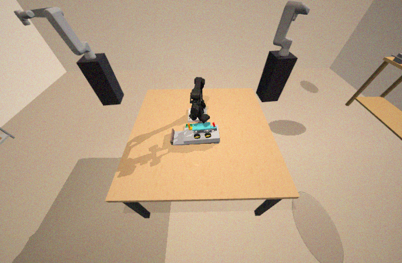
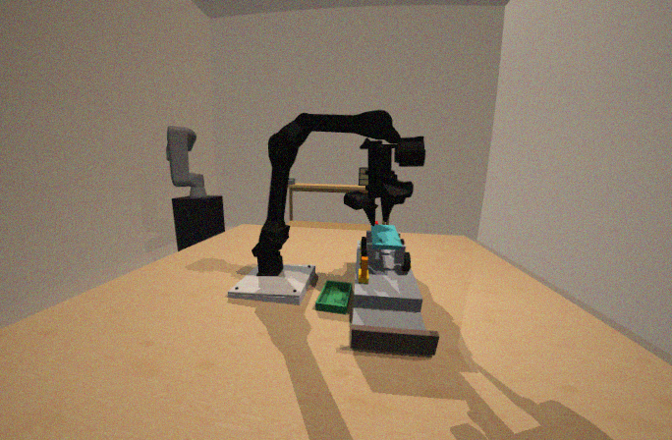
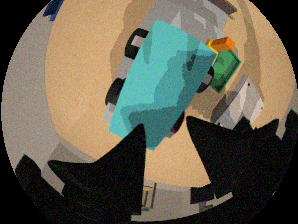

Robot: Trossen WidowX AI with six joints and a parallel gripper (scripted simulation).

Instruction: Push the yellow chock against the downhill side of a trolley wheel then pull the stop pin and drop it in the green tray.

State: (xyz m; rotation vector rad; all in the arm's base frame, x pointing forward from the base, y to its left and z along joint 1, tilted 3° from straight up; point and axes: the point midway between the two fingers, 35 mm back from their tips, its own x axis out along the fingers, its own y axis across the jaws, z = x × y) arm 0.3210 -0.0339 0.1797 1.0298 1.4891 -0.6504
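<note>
The red-headed stop pin lies 100 mm to the left of my gripper tip, 50 mm below it and 10 mm ahead of it. The rest, counted from my gripper tip: grey ramp (140 mm below, 20 mm ahead, 10 mm to the right); then teal trolley (70 mm below, 20 mm ahead); then yellow chock (100 mm below, 90 mm to the right, 50 mm behind).
</note>
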